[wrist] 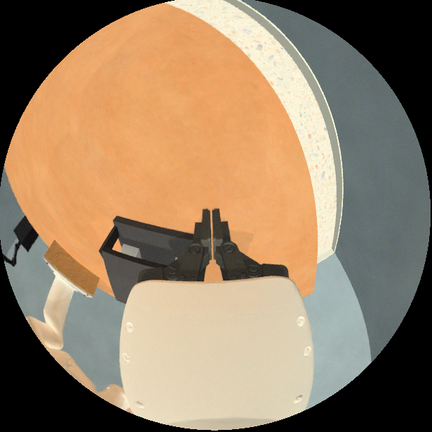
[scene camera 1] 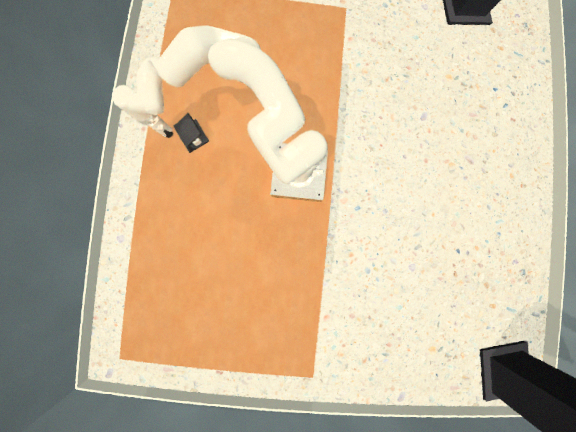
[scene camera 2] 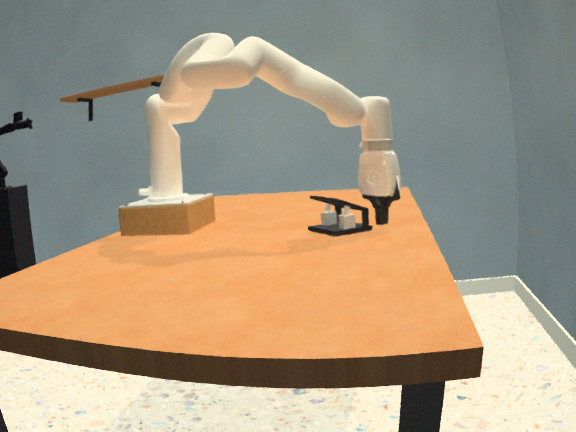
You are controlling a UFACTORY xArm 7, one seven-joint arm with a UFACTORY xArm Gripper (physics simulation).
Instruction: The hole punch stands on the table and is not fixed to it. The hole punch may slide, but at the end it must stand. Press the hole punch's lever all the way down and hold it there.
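Frame: origin at the arm's base, x ahead, y left, z up, level; centimetres.
Seen in the pictures: gripper, fingertip midpoint: (scene camera 1: 170,135) (scene camera 2: 382,224); arm's base, origin of the base link: (scene camera 2: 167,199).
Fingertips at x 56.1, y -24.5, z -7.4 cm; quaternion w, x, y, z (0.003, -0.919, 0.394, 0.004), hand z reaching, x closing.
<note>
Offsets run from my fingertips to a thing's top centre. "pt": to the spot under its first point. Level surfaces: height alone.
The black hole punch {dx -10.2, dy +1.3, dz +7.5 cm} (scene camera 1: 191,132) (scene camera 2: 340,230) (wrist: 119,275) stands upright on its flat base on the table. Its lever {pt dx -11.3, dy -5.2, dz +6.7 cm} (scene camera 2: 336,201) is raised and slopes up from the post at the right to its higher left end in scene camera 2. Two pale blocks sit between base and lever. My gripper (scene camera 1: 169,134) (scene camera 2: 382,222) (wrist: 211,219) is shut and empty, pointing down. Its fingertips are low, beside the punch's post end and apart from it in scene camera 2, below the lever's height. In the wrist view the gripper hides part of the punch.
The orange table top {dz -1.0 cm} (scene camera 1: 225,280) (scene camera 2: 240,310) bears the arm's wooden base block (scene camera 2: 152,220) (wrist: 75,267). The table's edge runs close to the gripper, on the side away from the punch. A wall shelf (scene camera 2: 115,90) is behind the arm.
</note>
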